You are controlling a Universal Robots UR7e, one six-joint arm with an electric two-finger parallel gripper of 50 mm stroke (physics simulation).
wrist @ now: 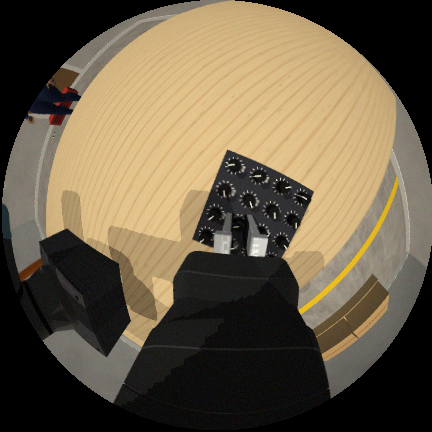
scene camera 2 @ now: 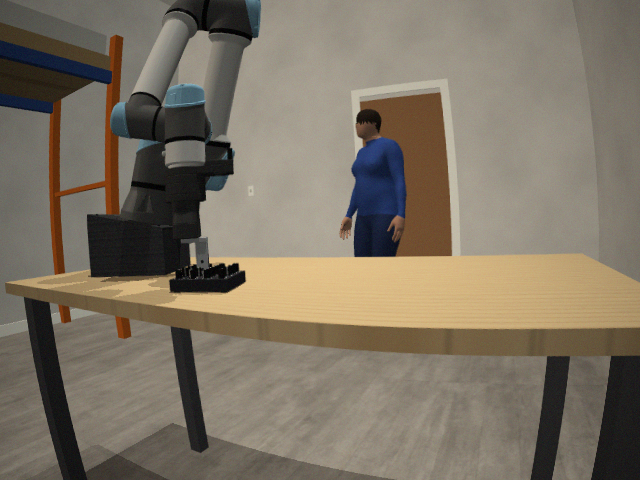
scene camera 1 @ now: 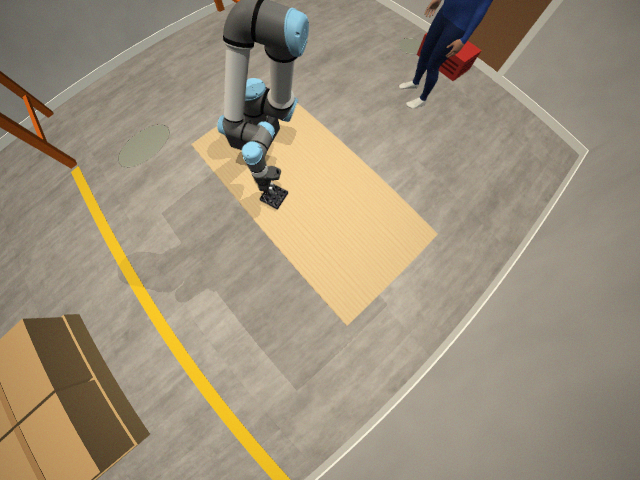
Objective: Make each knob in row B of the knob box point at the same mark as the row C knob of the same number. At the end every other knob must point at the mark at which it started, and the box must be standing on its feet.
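Frame: origin at the arm's base, x ahead, y left, z up, level; metres.
Where they show: gripper, between the fingertips: (wrist: 237, 223) (scene camera 1: 272, 191); arm's base, origin of its link: (wrist: 58, 296) (scene camera 2: 146, 220) (scene camera 1: 253, 119).
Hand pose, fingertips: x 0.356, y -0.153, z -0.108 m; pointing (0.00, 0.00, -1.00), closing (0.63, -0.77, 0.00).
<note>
Things, the pixels of their centre, and the offset from my fingertips. Level surfaces: height alone.
- black knob box, middle of its body: (wrist: 253, 214) (scene camera 2: 208, 277) (scene camera 1: 273, 195) dx +0.018, dy -0.007, dz -0.005 m
- knob, middle of its body: (wrist: 238, 223) dx +0.001, dy +0.001, dz +0.007 m
- wooden table, height of its surface: dz -0.024 m
The black knob box (scene camera 1: 273, 197) (scene camera 2: 199, 285) (wrist: 242, 183) sits flat and level on the table, with rows of black knobs that have white pointer lines and tick marks. The row letters and numbers are too small to read. My gripper (scene camera 1: 269, 190) (scene camera 2: 200, 265) (wrist: 237, 223) points down over the box and is shut on a knob (wrist: 238, 226) in the inner part of the panel, second from the left in the third line from the far edge in the wrist view. The fingers hide most of this knob and parts of the knobs nearest the gripper.
The wooden table (scene camera 1: 341, 206) (scene camera 2: 413, 294) (wrist: 165, 125) carries the box near one long edge. The arm's dark base block (scene camera 2: 129, 248) stands behind the box in scene camera 2. A person (scene camera 1: 439, 46) (scene camera 2: 379, 175) stands beyond the table. Cardboard boxes (scene camera 1: 67, 397) lie on the floor.
</note>
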